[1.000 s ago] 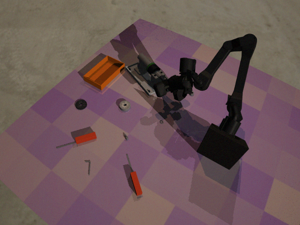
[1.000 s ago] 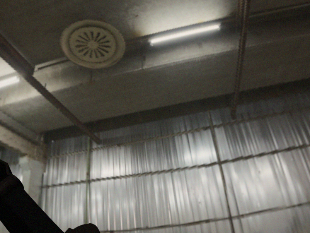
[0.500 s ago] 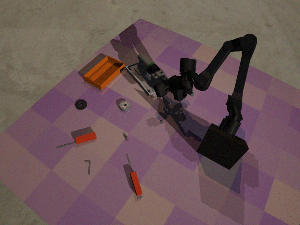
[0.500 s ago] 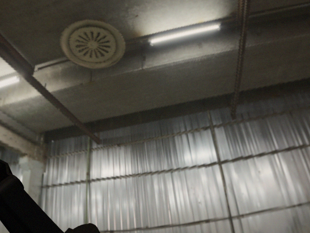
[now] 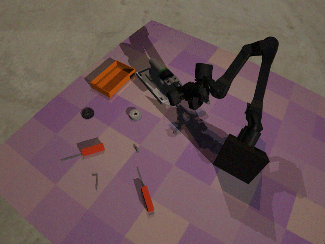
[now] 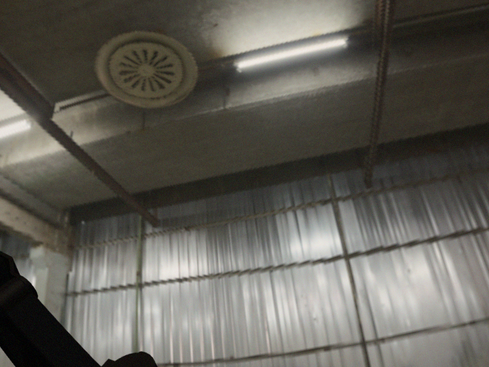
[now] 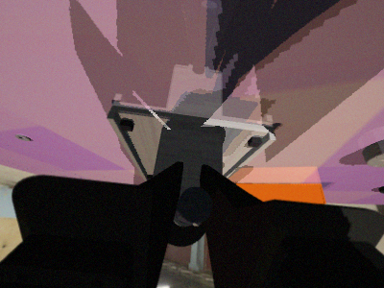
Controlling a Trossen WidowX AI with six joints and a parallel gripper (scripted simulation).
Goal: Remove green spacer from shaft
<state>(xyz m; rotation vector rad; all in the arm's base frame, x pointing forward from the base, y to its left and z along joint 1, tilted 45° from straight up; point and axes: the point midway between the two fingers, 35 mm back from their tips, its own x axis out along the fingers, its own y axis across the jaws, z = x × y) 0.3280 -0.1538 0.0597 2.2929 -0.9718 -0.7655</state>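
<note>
Right now the green spacer is 100 mm ahead of my gripper tip, 50 mm to the right of it and 20 mm above it. Round my gripper tip: orange tray 330 mm ahead, 50 mm to the left, 50 mm below; silver gear 180 mm to the left, 110 mm ahead, 50 mm below.
</note>
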